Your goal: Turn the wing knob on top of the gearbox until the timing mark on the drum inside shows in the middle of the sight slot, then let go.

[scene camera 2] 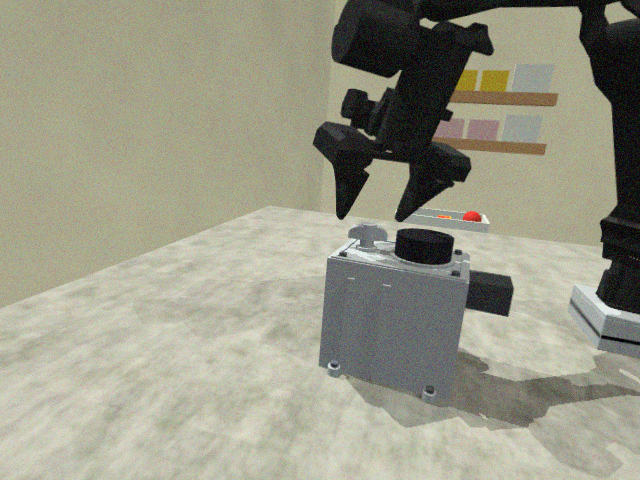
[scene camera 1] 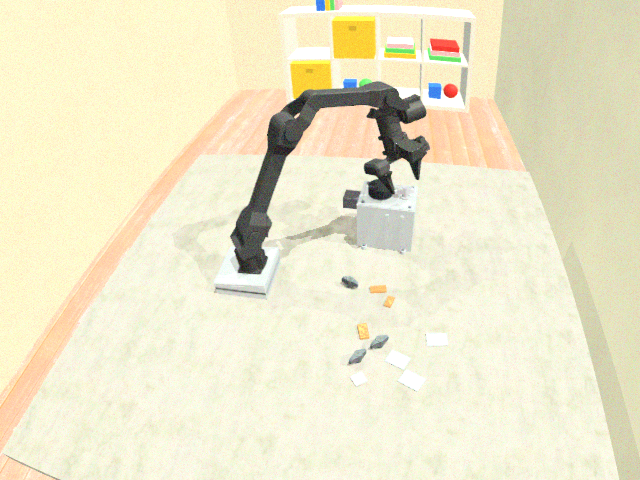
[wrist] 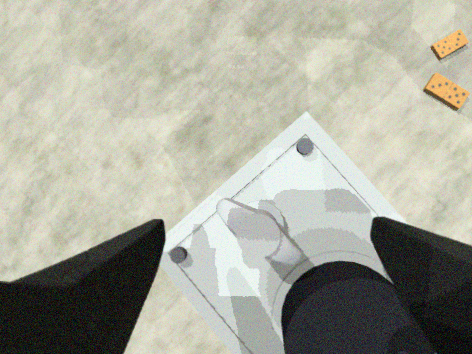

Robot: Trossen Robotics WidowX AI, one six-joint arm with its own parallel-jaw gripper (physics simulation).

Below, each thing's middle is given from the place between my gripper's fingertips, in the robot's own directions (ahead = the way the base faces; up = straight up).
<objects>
Right now my hand is 1 cm to the right of the wing knob (scene camera 2: 367, 232) and 4 cm above it. From my hand the other things lie so: gearbox (scene camera 2: 394, 315) (7 cm behind, 1 cm to the left, 9 cm below).
</objects>
